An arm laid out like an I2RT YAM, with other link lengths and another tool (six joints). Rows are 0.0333 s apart.
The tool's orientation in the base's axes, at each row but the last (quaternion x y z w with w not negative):
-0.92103 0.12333 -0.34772 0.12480
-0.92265 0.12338 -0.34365 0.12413
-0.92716 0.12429 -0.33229 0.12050
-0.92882 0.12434 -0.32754 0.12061
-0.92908 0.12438 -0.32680 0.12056
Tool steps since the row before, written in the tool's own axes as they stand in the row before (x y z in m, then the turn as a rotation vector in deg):
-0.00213 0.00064 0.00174 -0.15 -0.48 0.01
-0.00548 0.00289 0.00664 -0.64 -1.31 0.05
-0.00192 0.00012 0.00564 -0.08 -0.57 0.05
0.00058 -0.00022 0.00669 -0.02 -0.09 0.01
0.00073 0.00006 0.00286 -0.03 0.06 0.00
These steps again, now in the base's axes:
-0.00047 0.00032 -0.00277 -0.04 0.50 0.05
-0.00002 -0.00004 -0.00908 -0.25 1.44 -0.01
0.00219 0.00128 -0.00539 0.06 0.57 0.09
0.00474 0.00098 -0.00466 0.00 0.09 0.01
0.00236 0.00013 -0.00176 -0.03 -0.05 -0.04

